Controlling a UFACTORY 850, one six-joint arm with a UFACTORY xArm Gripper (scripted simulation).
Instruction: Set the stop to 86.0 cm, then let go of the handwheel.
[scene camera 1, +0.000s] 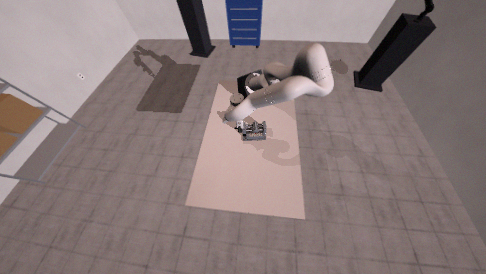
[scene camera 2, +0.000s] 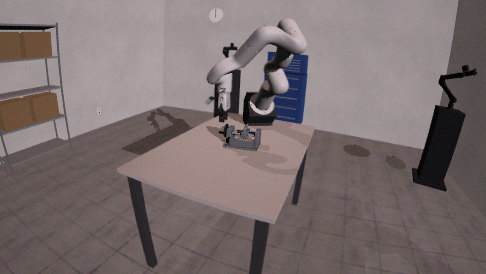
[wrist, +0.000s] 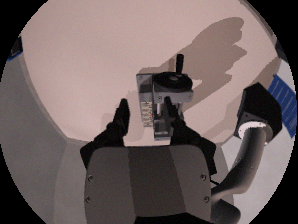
Scene:
My gripper (wrist: 145, 104): 14 cm from the lens. A grey stop fixture (wrist: 149, 94): 25 cm from the lens.

